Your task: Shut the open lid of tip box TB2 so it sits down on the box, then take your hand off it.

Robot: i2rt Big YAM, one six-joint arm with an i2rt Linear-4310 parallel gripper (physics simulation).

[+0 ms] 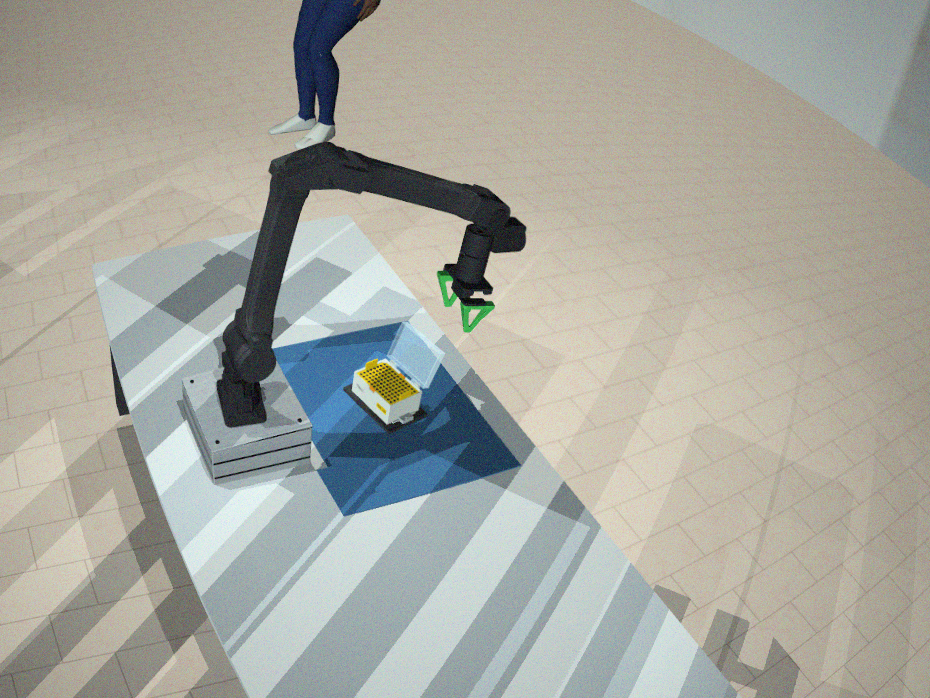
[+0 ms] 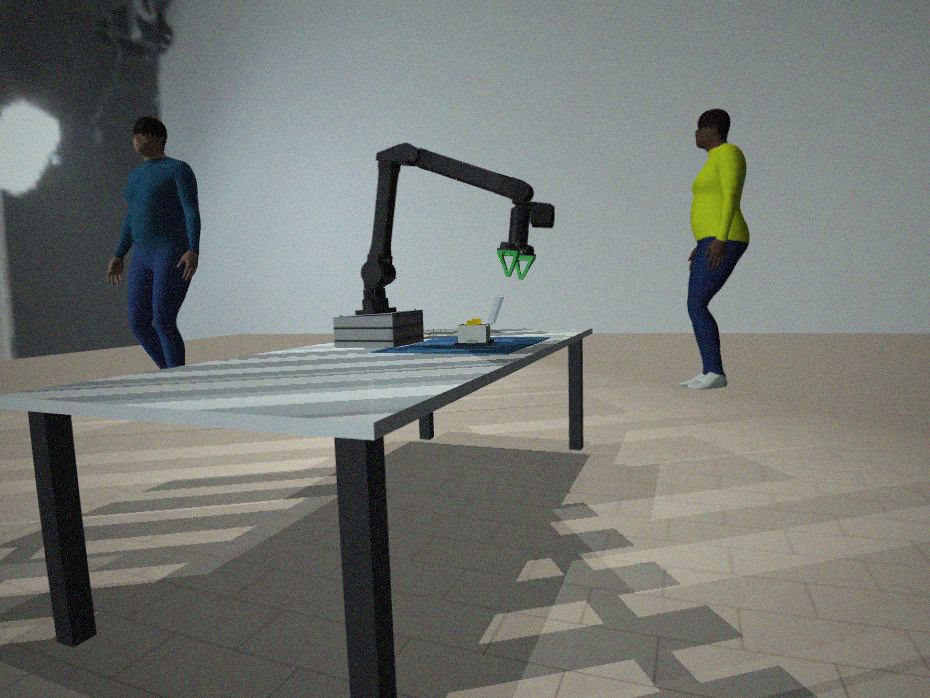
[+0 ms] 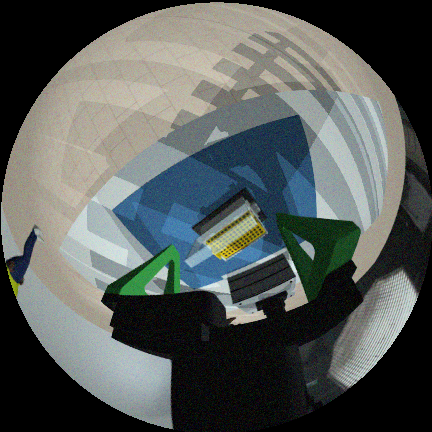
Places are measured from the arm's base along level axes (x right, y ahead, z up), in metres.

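Pixels of known places: gripper, fingertip midpoint: (image 1: 457,319) (image 2: 514,278) (image 3: 223,235); arm's base, link origin: (image 1: 240,403) (image 2: 376,313) (image 3: 270,299).
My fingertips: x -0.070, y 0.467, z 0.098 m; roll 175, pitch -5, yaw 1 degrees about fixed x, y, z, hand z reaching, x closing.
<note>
Ahead of a thing's pixels: the offset from my fingertips to its middle. "spot": to the spot under its first point. Level surfaces: height alone.
The tip box @(dx +0.013, dy -0.134, dz -0.163 m) (image 1: 368,392) (image 2: 473,335) is white, with a yellow perforated rack @(dx +0.013, dy -0.134, dz -0.132 m) (image 1: 386,381) (image 3: 250,235) of tips on top. It sits upright in a dark holder @(spot: dx +0.029, dy -0.175, dz -0.188 m) (image 1: 368,407) on the blue mat @(dz -0.196 m) (image 1: 360,480) (image 3: 295,145). Its clear lid @(dx -0.011, dy -0.072, dz -0.092 m) (image 1: 415,354) (image 2: 496,309) (image 3: 199,254) stands open, tilted up and back from the box edge away from the arm base. No TB2 label is readable. My gripper (image 1: 458,317) (image 2: 515,277) (image 3: 223,235) has green fingers, is open and empty, and hangs above the lid and box, touching neither.
The arm's grey base block (image 1: 262,450) (image 2: 362,330) (image 3: 262,280) stands on the table @(dz -0.200 m) (image 1: 480,601) beside the mat. The table's long edge runs past the mat behind the lid. A person in yellow (image 2: 718,195) and one in teal (image 2: 161,202) stand away from the table.
</note>
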